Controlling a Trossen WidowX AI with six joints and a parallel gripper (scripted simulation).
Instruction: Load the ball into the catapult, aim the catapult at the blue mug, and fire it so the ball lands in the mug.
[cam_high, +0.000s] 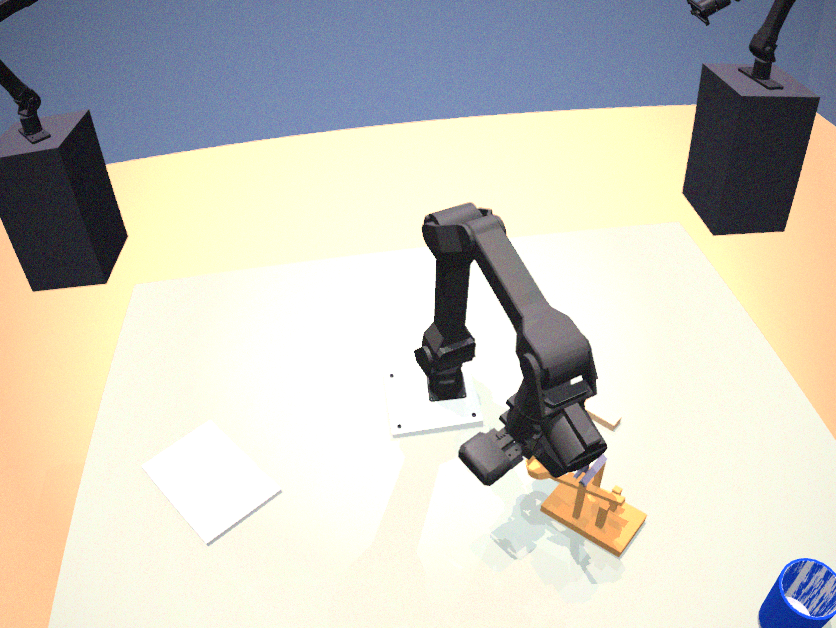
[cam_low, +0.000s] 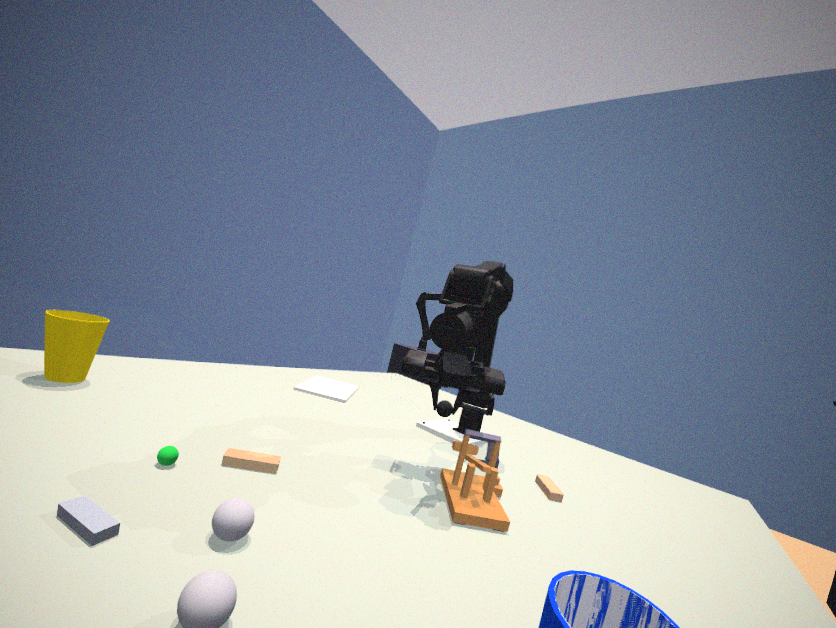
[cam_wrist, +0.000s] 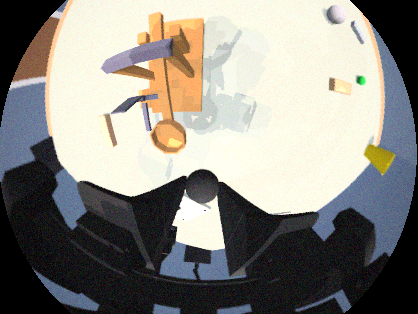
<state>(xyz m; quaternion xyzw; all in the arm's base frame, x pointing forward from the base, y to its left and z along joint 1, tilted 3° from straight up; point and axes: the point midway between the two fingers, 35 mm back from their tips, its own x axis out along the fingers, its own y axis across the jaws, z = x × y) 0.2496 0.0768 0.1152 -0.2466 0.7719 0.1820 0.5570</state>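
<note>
Right now the orange wooden catapult is 100 mm to the left of my gripper tip, 50 mm below it and 10 mm ahead of it. Also, from my gripper tip: blue mug (360 mm to the left, 280 mm ahead, 70 mm below); then green ball (410 mm ahead, 120 mm to the right, 90 mm below); then dark ball (10 mm above).
</note>
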